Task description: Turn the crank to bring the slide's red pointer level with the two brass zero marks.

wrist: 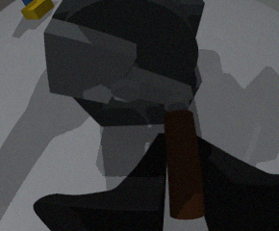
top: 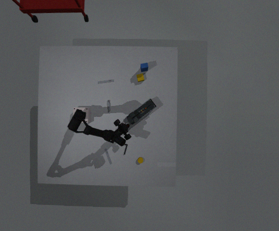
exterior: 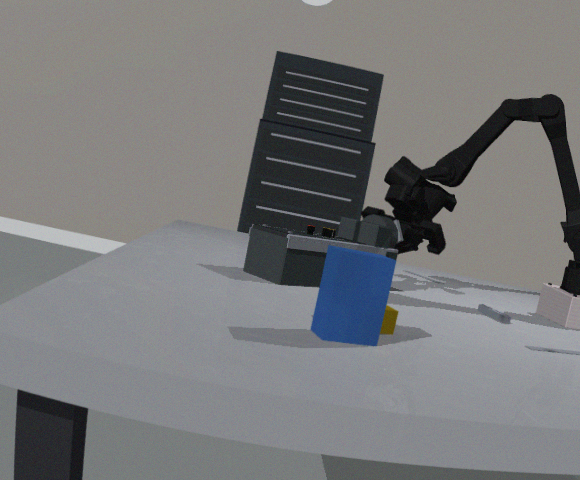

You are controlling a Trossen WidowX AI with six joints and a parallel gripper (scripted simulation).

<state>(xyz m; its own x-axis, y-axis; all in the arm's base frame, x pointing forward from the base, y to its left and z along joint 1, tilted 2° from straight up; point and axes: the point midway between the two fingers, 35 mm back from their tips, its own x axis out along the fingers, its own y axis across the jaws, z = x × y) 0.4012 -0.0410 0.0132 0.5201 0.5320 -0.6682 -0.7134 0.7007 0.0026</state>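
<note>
Right now the brown crank handle is 20 mm above my gripper tip, 10 mm to the right of it and 10 mm behind it. Also, from my gripper tip: red pointer: 170 mm to the left, 130 mm ahead, 30 mm above; then black hex key: 210 mm to the right, 50 mm below; then yellow block: 440 mm to the left, 40 mm below, 40 mm ahead.
</note>
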